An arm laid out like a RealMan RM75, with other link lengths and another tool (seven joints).
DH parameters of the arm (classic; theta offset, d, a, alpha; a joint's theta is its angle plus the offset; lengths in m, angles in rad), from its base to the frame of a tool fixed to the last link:
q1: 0 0.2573 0 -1.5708
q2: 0 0 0 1.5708
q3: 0 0.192 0 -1.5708
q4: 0 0 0 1.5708
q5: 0 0.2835 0 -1.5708
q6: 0 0 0 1.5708
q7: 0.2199 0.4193 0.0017 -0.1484
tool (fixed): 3.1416 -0.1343 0 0
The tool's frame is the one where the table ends.
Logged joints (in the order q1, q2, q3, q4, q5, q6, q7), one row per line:
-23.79, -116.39, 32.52, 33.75, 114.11, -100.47, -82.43
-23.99, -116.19, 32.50, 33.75, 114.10, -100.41, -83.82
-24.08, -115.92, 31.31, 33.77, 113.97, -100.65, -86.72
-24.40, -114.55, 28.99, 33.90, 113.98, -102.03, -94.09
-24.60, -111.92, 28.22, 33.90, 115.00, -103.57, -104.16
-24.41, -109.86, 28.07, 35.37, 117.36, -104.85, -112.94
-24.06, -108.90, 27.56, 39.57, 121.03, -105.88, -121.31
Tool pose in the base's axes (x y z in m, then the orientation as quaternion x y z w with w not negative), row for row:
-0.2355, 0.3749, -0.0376, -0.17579, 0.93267, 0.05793, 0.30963
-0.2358, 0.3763, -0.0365, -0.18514, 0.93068, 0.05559, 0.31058
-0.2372, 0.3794, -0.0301, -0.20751, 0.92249, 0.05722, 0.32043
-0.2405, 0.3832, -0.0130, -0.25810, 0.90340, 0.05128, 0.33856
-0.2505, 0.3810, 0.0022, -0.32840, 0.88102, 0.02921, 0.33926
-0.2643, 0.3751, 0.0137, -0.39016, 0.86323, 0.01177, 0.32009
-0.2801, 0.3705, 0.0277, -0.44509, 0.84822, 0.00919, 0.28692
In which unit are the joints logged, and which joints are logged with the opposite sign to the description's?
The joints are logged in degrees. Opposite sign: q6.
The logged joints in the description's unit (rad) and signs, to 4 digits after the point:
-0.4152, -2.0314, 0.5676, 0.5890, 1.9916, 1.7535, -1.4387
-0.4187, -2.0279, 0.5672, 0.5890, 1.9914, 1.7525, -1.4629
-0.4203, -2.0232, 0.5465, 0.5894, 1.9892, 1.7567, -1.5135
-0.4259, -1.9993, 0.5060, 0.5917, 1.9893, 1.7808, -1.6422
-0.4294, -1.9534, 0.4925, 0.5917, 2.0071, 1.8076, -1.8179
-0.4260, -1.9174, 0.4899, 0.6173, 2.0483, 1.8300, -1.9712
-0.4199, -1.9007, 0.4810, 0.6906, 2.1124, 1.8480, -2.1173

